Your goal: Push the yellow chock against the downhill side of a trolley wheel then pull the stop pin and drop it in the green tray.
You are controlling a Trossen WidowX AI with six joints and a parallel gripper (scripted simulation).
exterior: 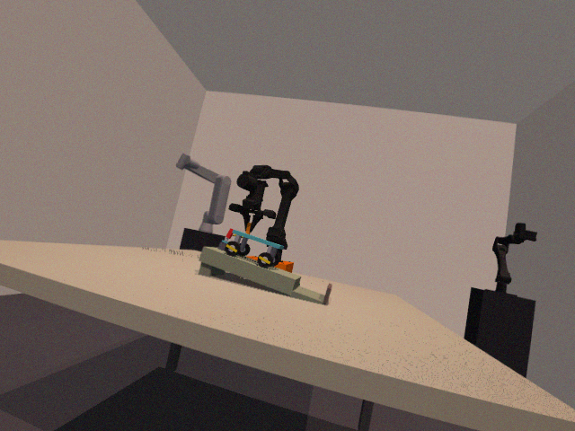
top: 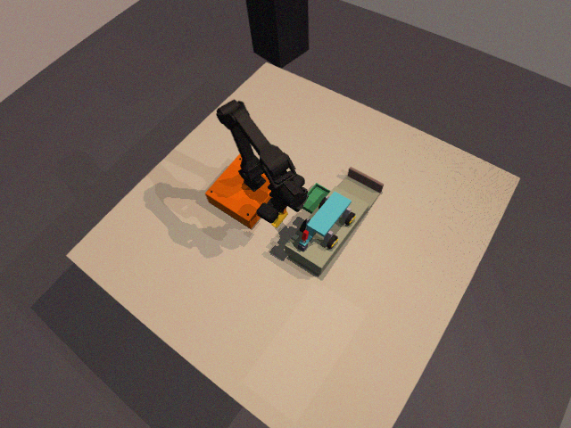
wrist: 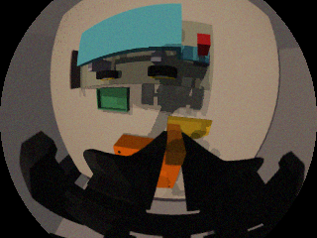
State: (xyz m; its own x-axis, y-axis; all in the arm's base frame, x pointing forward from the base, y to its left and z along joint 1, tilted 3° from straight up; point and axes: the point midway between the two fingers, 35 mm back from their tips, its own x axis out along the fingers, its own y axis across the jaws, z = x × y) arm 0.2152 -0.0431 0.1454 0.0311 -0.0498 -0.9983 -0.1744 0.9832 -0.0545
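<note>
Right now the red-headed stop pin is 110 mm ahead of my gripper tip, 20 mm to the right of it and 40 mm below it. From my gripper tip the other things lie so: trolley 110 mm ahead, 100 mm to the left, 60 mm below; then yellow chock 20 mm to the right, 10 mm below; then green tray 20 mm behind, 180 mm to the left, 180 mm below.
</note>
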